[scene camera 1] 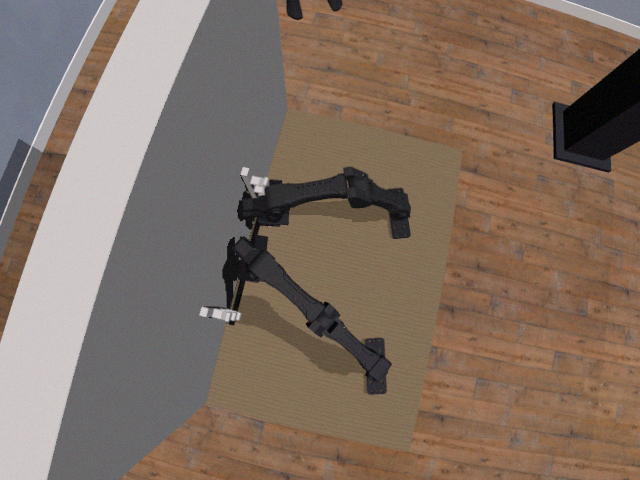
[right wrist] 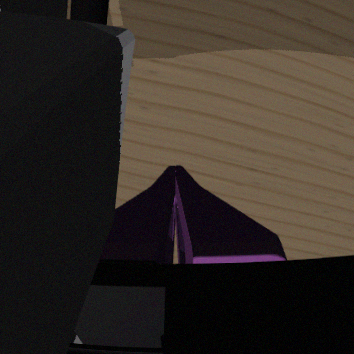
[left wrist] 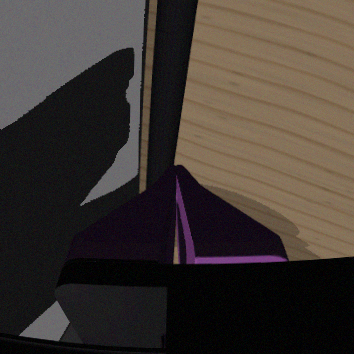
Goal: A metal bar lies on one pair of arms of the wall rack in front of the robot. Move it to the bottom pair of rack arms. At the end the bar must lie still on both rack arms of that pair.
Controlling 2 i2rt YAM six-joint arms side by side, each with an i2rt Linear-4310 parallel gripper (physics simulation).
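The dark metal bar [scene camera 1: 239, 294] [left wrist: 167, 90] [right wrist: 89, 10] runs along the wall; its lower end shows beside the white rack arms [scene camera 1: 219, 313] at the picture's lower side. More white rack arms [scene camera 1: 258, 182] stand beside the upper robot arm. Which pair bears the bar cannot be told. My left gripper [left wrist: 175, 176] is shut and empty, its purple fingertips meeting over the bar's line of sight and hiding the bar beyond. My right gripper [right wrist: 174, 176] is shut and empty; a large dark piece covers its left side and hides most of the bar. In the scene view both fingertips are hidden under the arms.
The grey wall [scene camera 1: 149, 206] stands at the left of the scene view, close to both wrists. A ribbed tan mat [scene camera 1: 361, 289] lies under the arms. A black post [scene camera 1: 594, 113] stands on the wooden floor [scene camera 1: 516, 310] at the upper right.
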